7 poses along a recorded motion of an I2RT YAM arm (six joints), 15 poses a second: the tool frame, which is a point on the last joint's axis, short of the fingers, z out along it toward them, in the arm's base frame.
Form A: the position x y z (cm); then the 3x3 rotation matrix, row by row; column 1 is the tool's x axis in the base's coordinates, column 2 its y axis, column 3 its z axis. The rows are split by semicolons.
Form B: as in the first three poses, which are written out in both.
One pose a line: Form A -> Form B
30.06, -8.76, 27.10; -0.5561, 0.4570, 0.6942; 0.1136, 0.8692, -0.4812; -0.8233, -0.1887, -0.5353 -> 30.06, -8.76, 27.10, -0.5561, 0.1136, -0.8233, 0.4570, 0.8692, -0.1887
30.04, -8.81, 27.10; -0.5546, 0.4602, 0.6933; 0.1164, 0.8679, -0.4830; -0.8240, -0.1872, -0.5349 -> 30.04, -8.81, 27.10, -0.5546, 0.1164, -0.8240, 0.4602, 0.8679, -0.1872
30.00, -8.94, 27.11; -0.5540, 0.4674, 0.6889; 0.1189, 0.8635, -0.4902; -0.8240, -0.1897, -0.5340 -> 30.00, -8.94, 27.11, -0.5540, 0.1189, -0.8240, 0.4674, 0.8635, -0.1897
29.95, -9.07, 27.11; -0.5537, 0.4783, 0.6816; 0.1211, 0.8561, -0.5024; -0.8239, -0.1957, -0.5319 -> 29.95, -9.07, 27.11, -0.5537, 0.1211, -0.8239, 0.4783, 0.8561, -0.1957
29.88, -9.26, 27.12; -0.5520, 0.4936, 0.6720; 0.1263, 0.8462, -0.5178; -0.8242, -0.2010, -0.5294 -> 29.88, -9.26, 27.12, -0.5520, 0.1263, -0.8242, 0.4936, 0.8462, -0.2010
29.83, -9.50, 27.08; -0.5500, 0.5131, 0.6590; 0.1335, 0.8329, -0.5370; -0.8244, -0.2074, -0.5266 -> 29.83, -9.50, 27.08, -0.5500, 0.1335, -0.8244, 0.5131, 0.8329, -0.2074
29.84, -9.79, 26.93; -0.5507, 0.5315, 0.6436; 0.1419, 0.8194, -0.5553; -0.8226, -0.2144, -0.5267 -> 29.84, -9.79, 26.93, -0.5507, 0.1419, -0.8226, 0.5315, 0.8194, -0.2144
